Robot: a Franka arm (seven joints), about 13 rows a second.
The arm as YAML. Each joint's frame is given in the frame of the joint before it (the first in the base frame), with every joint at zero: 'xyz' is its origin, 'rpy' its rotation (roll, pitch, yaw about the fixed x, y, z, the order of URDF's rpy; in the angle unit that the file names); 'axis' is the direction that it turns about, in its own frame. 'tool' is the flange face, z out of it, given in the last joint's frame.
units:
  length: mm
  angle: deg
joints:
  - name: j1
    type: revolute
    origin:
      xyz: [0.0, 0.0, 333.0]
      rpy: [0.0, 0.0, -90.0]
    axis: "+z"
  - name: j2
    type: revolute
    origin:
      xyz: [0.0, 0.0, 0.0]
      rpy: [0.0, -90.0, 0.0]
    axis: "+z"
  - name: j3
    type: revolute
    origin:
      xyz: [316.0, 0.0, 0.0]
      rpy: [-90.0, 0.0, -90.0]
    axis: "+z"
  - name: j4
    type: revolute
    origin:
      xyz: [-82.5, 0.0, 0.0]
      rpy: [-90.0, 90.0, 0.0]
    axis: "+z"
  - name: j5
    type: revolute
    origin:
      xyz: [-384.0, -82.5, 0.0]
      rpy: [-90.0, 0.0, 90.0]
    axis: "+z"
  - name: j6
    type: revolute
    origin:
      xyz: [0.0, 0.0, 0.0]
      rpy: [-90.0, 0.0, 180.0]
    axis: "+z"
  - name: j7
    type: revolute
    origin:
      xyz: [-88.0, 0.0, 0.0]
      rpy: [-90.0, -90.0, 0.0]
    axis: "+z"
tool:
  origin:
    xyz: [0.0, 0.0, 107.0]
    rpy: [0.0, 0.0, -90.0]
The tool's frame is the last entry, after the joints.
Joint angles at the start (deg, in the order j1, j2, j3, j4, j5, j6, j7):
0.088 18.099 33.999 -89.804 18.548 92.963 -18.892
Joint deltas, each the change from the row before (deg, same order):
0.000 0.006 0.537 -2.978 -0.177 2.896 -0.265
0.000 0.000 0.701 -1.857 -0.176 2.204 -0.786
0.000 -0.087 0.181 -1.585 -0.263 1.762 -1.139
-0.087 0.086 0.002 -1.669 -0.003 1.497 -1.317
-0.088 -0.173 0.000 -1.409 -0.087 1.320 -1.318
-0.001 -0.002 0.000 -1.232 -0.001 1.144 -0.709
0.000 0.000 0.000 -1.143 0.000 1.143 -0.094
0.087 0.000 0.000 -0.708 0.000 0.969 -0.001
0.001 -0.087 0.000 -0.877 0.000 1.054 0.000
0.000 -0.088 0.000 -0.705 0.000 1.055 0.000
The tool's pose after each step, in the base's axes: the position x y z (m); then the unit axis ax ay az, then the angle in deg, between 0 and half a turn. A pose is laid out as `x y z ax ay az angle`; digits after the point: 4 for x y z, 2 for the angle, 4 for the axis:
0.5123 0.3458 0.4627 -0.8989 -0.4157 0.1383 153.69
0.5072 0.3515 0.4513 -0.8963 -0.4227 0.1344 153.75
0.5047 0.3528 0.4415 -0.8936 -0.4297 0.1299 153.98
0.5028 0.3518 0.4292 -0.8908 -0.4356 0.1295 153.93
0.5009 0.3506 0.4209 -0.8878 -0.4426 0.1262 154.05
0.4988 0.3502 0.4125 -0.8865 -0.4454 0.1257 154.10
0.4969 0.3497 0.4047 -0.8874 -0.4434 0.1257 154.21
0.4957 0.3503 0.4002 -0.8884 -0.4421 0.1237 154.29
0.4943 0.3499 0.3952 -0.8897 -0.4400 0.1216 154.43
0.4937 0.3497 0.3916 -0.8912 -0.4381 0.1179 154.55

